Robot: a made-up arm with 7 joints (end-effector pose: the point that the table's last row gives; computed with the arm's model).
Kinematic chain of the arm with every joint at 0, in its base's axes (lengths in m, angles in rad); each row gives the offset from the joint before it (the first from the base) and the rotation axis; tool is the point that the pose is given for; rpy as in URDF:
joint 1: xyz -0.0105 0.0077 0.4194 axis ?
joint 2: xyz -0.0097 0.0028 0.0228 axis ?
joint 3: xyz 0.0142 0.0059 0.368 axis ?
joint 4: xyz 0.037 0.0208 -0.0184 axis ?
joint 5: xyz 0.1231 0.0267 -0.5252 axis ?
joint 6: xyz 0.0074 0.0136 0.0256 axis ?
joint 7: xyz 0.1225 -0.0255 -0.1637 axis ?
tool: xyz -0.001 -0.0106 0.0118 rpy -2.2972 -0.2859 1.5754
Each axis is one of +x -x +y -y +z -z.
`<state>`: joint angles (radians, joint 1 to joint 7).
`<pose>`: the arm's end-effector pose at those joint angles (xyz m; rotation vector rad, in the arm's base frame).
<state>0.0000 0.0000 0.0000 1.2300 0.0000 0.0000 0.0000</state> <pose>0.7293 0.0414 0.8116 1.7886 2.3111 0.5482</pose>
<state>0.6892 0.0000 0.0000 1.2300 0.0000 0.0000 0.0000</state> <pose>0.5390 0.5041 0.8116 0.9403 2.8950 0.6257</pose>
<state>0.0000 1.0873 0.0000 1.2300 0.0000 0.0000 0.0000</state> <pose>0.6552 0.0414 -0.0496 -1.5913 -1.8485 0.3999</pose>
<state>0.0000 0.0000 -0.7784 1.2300 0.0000 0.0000 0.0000</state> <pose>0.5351 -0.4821 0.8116 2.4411 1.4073 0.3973</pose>
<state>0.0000 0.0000 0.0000 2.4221 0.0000 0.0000 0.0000</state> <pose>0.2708 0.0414 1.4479 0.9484 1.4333 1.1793</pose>
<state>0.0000 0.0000 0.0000 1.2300 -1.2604 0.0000 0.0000</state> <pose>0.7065 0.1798 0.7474 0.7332 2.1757 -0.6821</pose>
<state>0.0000 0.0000 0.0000 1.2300 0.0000 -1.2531 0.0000</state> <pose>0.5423 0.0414 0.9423 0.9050 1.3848 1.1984</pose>
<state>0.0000 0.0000 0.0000 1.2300 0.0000 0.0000 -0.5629</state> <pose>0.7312 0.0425 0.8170 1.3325 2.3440 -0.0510</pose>
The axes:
joint 1: +z
joint 2: +y
joint 3: +z
joint 4: -y
joint 5: -z
joint 6: +y
joint 7: -z

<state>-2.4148 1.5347 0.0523 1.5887 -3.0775 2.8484 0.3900</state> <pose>-0.4255 -0.4815 0.0345 -0.2700 0.8993 2.2775</pose>
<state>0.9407 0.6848 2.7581 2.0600 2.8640 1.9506 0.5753</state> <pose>0.0896 0.2247 1.3561 1.3352 2.3598 1.5132</pose>
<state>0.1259 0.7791 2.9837 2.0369 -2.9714 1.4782 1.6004</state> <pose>0.2443 0.0897 1.3810 -0.9962 -1.2805 -2.1540</pose>
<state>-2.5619 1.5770 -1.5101 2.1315 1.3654 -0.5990 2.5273</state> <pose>-0.8895 -0.0602 0.5360 0.2437 -0.4402 0.5303</pose>
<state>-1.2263 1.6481 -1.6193 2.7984 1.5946 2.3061 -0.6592</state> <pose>0.1669 -0.7979 0.1292 -1.3428 -0.6844 -0.2435</pose>
